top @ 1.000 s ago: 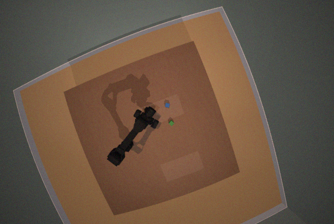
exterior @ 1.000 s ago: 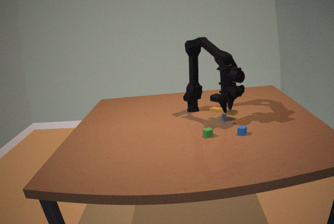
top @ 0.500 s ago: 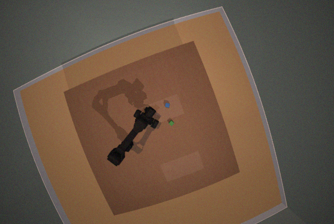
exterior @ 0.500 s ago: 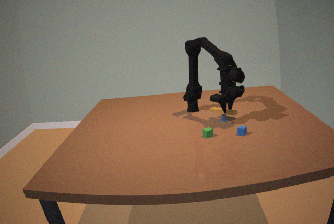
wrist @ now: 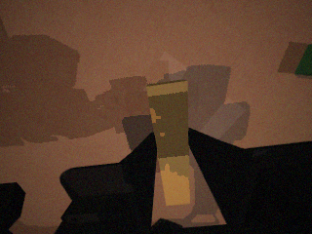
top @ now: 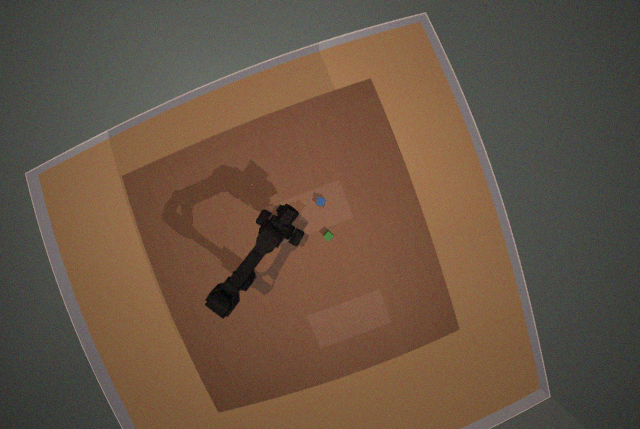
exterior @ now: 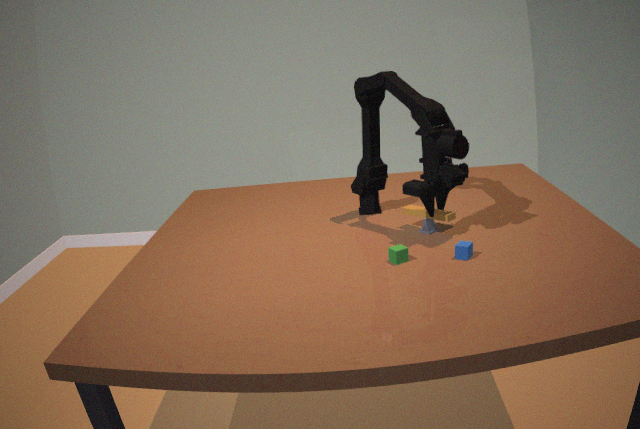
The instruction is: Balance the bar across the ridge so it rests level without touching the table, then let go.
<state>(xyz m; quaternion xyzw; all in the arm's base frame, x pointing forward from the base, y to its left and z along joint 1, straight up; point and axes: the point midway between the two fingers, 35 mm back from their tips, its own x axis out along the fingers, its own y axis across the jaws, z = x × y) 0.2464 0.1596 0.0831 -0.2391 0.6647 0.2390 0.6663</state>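
Now: the yellow bar 20 mm to the right of my gripper tip and 20 mm behind it. The rest, counted from my gripper tip: blue cube (180 mm ahead, 40 mm to the left, 30 mm below); green cube (160 mm ahead, 120 mm to the right, 30 mm below).
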